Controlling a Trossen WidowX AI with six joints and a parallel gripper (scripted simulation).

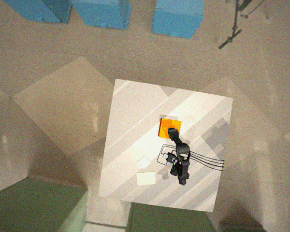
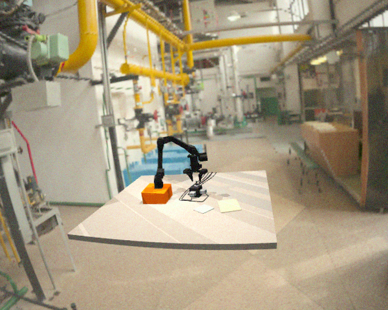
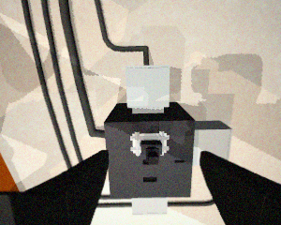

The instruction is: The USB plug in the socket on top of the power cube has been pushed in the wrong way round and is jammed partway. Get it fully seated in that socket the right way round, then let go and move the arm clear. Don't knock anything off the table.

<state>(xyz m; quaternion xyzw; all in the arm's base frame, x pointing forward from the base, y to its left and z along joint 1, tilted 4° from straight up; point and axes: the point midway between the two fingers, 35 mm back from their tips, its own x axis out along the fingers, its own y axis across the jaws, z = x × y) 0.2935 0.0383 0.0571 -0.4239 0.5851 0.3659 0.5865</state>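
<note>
Right now my gripper tip is 2 cm above the USB plug. From my gripper tip the other things lie so: cream card: 27 cm to the right, 23 cm ahead, 10 cm below.
</note>
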